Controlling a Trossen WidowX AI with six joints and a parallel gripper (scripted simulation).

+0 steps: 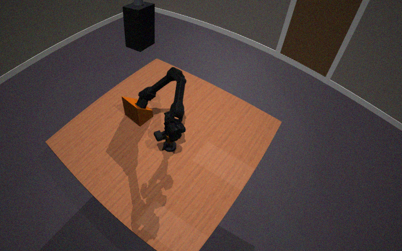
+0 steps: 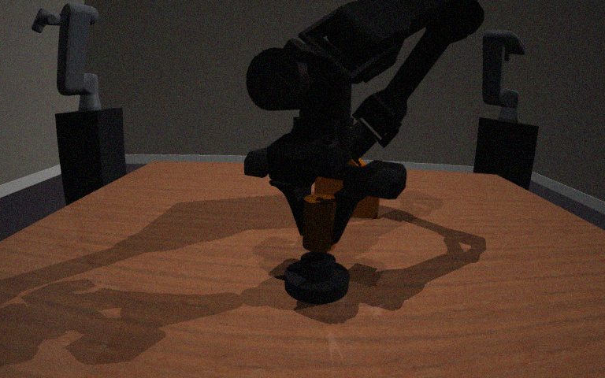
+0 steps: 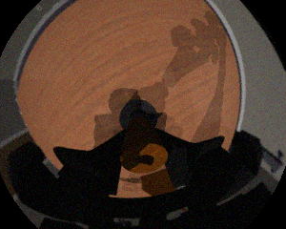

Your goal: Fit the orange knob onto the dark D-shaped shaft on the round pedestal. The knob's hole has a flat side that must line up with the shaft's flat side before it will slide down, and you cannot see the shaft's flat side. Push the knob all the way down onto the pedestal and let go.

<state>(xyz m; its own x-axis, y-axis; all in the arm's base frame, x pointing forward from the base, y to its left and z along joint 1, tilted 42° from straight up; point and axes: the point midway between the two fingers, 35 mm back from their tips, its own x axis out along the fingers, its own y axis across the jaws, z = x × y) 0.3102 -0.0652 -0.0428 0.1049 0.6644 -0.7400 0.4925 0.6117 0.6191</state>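
My gripper tip is 20 mm below the orange knob. From my gripper tip the other things lie so: dark round pedestal (40 mm below).
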